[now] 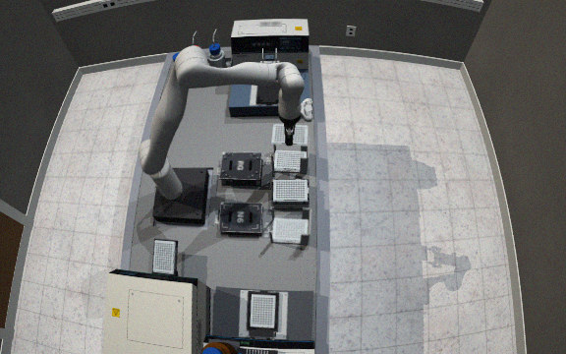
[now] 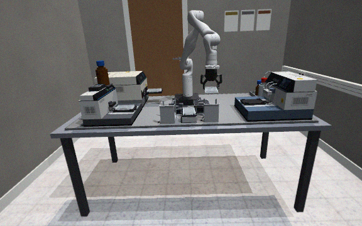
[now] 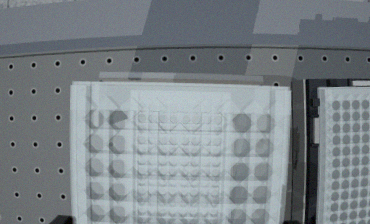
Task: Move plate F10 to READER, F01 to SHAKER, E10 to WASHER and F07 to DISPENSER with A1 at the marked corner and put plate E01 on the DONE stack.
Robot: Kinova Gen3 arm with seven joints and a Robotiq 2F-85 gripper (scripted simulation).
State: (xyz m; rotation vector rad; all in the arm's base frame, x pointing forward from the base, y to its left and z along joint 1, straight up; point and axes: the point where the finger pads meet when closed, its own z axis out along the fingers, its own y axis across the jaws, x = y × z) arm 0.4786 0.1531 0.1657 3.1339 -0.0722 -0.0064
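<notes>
The washer nest lies 9 cm behind my hand, 32 cm to the left of it and 13 cm below it. From my hand the other things lie so: dark pull-out tray (46 cm behind, 46 cm to the right, 11 cm below); then regrip nest (19 cm behind, 5 cm to the right, 16 cm below).
</notes>
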